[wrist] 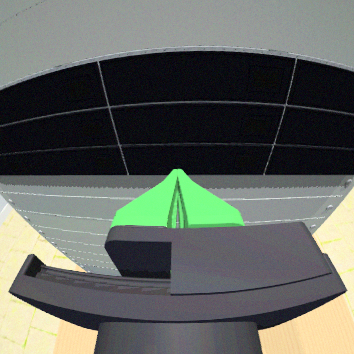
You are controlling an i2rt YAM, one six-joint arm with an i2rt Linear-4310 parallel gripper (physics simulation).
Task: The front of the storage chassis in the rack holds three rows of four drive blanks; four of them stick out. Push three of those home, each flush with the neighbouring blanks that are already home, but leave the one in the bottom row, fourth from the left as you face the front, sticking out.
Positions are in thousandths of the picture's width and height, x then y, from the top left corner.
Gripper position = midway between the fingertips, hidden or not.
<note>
In view: the gripper (501,496) and a pale grey rack (733,366).
</note>
